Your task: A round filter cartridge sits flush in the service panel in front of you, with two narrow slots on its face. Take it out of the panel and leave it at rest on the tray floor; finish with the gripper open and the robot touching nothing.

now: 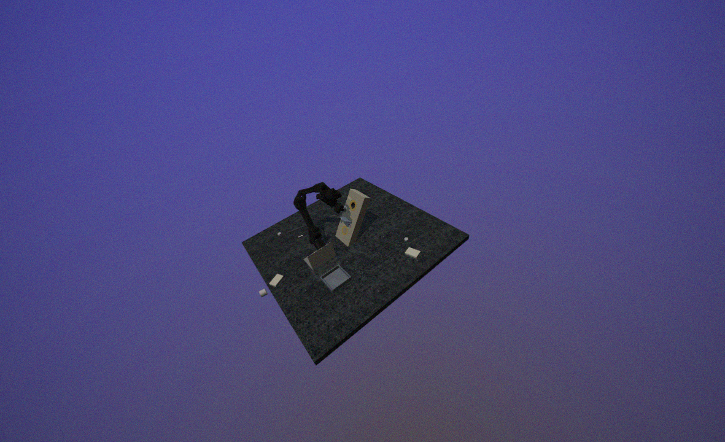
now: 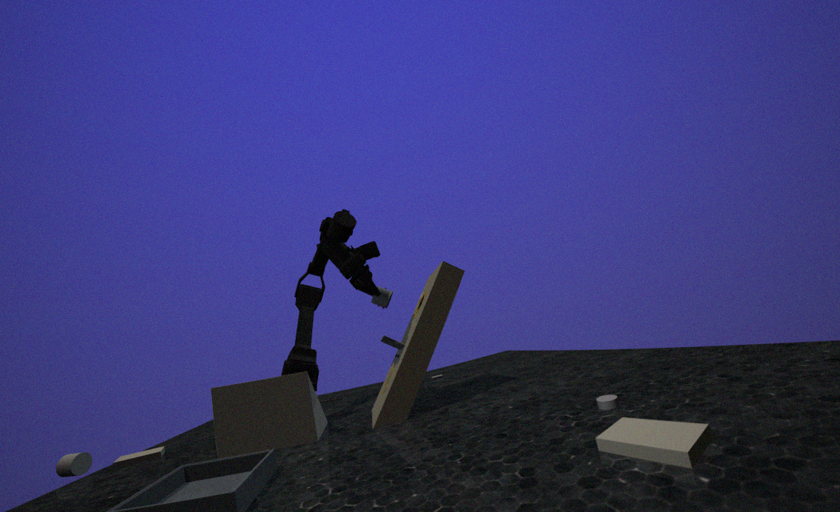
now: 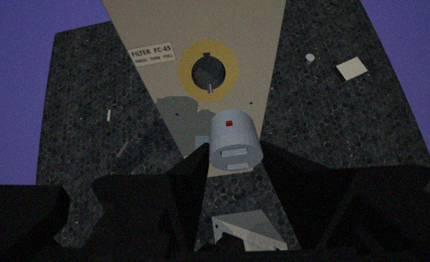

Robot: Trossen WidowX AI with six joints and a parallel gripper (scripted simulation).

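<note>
My gripper tip is 31 cm past the tray, 27 cm above it and 26 cm to the left of it. Round my gripper tip: round filter cartridge: right at my gripper tip; then beige service panel: 12 cm below, 7 cm ahead, 1 cm to the left; then grey flap: 14 cm below, 1 cm to the left, 1 cm ahead.
</note>
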